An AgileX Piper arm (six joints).
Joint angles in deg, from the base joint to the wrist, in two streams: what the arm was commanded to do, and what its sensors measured. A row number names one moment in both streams.
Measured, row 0: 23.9, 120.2, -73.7, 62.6, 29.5, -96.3
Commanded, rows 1 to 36: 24.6, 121.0, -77.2, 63.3, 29.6, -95.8; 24.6, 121.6, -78.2, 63.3, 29.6, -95.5; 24.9, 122.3, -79.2, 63.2, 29.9, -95.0; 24.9, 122.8, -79.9, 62.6, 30.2, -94.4; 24.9, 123.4, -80.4, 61.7, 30.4, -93.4; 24.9, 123.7, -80.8, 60.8, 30.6, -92.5; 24.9, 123.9, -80.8, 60.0, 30.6, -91.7; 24.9, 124.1, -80.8, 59.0, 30.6, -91.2; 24.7, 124.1, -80.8, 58.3, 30.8, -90.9; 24.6, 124.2, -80.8, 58.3, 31.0, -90.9; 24.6, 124.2, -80.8, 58.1, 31.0, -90.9; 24.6, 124.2, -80.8, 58.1, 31.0, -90.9; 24.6, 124.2, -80.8, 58.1, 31.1, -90.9; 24.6, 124.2, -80.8, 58.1, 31.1, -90.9; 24.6, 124.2, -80.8, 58.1, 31.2, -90.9; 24.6, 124.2, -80.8, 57.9, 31.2, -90.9; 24.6, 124.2, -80.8, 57.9, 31.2, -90.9; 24.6, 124.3, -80.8, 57.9, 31.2, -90.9; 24.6, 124.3, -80.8, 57.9, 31.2, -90.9; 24.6, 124.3, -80.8, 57.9, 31.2, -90.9; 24.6, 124.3, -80.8, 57.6, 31.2, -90.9; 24.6, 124.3, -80.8, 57.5, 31.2, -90.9; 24.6, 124.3, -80.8, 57.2, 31.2, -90.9; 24.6, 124.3, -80.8, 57.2, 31.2, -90.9; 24.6, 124.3, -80.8, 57.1, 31.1, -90.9; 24.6, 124.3, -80.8, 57.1, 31.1, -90.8; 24.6, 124.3, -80.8, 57.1, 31.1, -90.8; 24.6, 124.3, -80.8, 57.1, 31.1, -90.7; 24.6, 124.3, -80.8, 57.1, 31.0, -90.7; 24.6, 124.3, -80.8, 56.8, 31.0, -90.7; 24.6, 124.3, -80.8, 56.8, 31.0, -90.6; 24.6, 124.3, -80.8, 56.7, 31.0, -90.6; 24.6, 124.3, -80.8, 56.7, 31.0, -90.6; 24.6, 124.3, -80.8, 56.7, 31.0, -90.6; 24.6, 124.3, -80.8, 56.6, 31.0, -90.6; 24.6, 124.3, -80.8, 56.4, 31.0, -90.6
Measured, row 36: 24.6, 124.4, -80.5, 56.8, 30.8, -90.9
